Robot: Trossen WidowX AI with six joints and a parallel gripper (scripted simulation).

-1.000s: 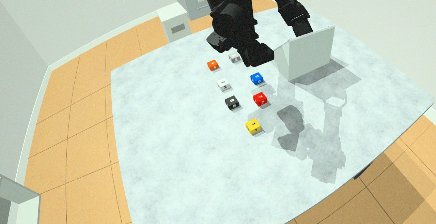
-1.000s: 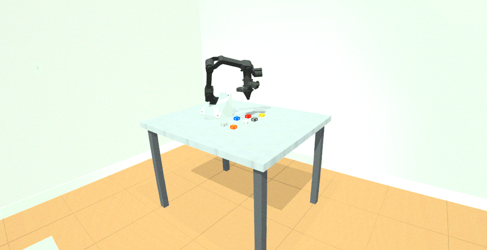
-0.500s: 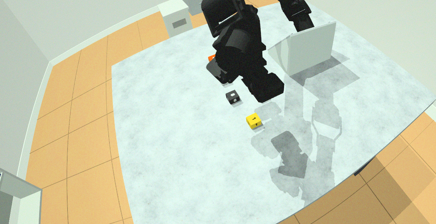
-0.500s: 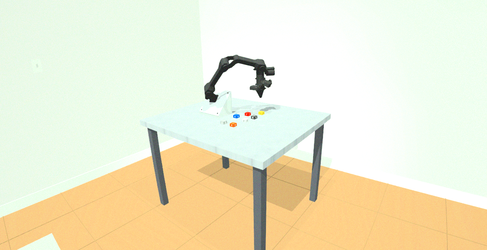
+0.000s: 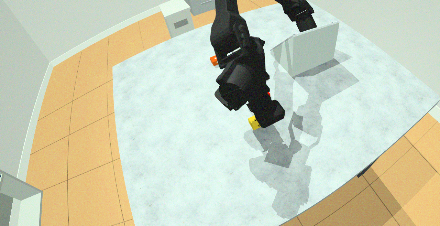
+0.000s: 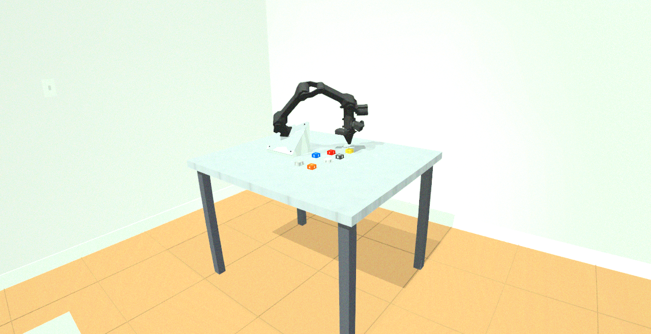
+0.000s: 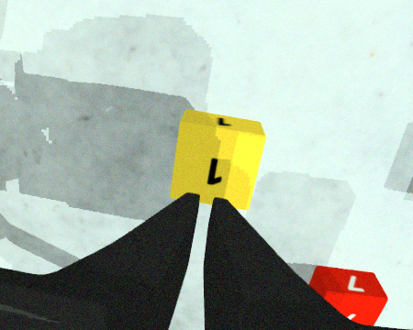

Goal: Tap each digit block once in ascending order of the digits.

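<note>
Now: the yellow block 4 cm below my gripper tip. From my gripper tip the other things lie so: blue block 11 cm behind, 16 cm to the right, 4 cm below; then red block 7 cm behind, 8 cm to the right, 4 cm below; then black block 1 cm ahead, 11 cm to the right, 4 cm below.
</note>
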